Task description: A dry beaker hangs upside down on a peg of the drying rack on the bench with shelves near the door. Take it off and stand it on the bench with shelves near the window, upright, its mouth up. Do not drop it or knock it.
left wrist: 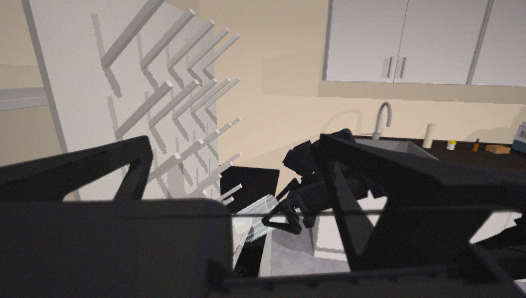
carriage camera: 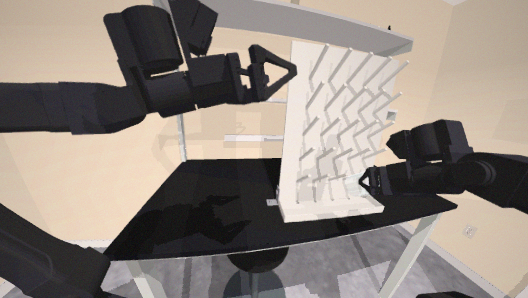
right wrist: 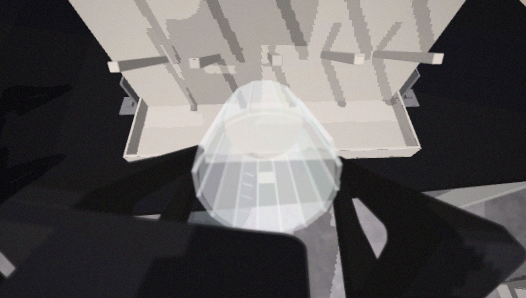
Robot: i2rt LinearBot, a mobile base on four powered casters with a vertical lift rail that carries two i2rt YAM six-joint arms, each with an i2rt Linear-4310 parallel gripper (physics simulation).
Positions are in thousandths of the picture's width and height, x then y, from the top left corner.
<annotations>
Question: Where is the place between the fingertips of the right gripper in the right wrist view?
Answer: At 509, 539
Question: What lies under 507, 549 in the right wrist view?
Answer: A clear glass beaker.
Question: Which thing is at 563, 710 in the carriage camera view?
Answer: A shallow white tray.
</annotations>
